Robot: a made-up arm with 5 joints.
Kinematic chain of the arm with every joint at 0, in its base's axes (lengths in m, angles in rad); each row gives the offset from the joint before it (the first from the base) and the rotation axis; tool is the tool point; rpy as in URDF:
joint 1: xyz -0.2 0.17 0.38 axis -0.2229 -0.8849 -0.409
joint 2: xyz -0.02 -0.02 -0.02 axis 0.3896 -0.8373 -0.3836
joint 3: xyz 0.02 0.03 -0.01 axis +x
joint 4: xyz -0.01 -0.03 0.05 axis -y
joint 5: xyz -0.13 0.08 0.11 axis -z
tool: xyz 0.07 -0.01 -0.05 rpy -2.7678 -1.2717 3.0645
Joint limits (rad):
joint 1: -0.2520..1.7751
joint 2: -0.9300..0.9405
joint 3: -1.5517..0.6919
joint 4: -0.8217..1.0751
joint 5: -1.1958..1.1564
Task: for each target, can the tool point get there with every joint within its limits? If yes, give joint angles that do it. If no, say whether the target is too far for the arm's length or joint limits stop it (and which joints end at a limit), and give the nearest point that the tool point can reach.
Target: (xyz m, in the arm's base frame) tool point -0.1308 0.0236 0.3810
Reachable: no: joint limits stop it (at a limit: joint 1, joint 3, joint 4) | nearest point -0.1482 0.0855 0.4629 | short by 0.104 m
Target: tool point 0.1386 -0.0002 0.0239
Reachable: no: too far | nearest point -0.0182 0.1886 0.2213 | short by 0.315 m
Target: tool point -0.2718 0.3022 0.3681
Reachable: yes | joints 1.4755 -0.3722 0.4666 -0.1112 -0.9971
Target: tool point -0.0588 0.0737 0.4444
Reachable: no: joint limits stop it (at a limit: joint 1, joint 2, joint 3, joint 4, joint 5) | nearest point -0.0543 0.1231 0.4110 | short by 0.060 m
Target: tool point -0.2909 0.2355 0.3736
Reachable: yes | joints 0.4588 0.0405 0.2757 0.7088 -0.1899
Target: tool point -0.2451 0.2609 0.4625
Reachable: yes | joints -0.0311 -0.3033 -0.5686 -0.4040 0.6413
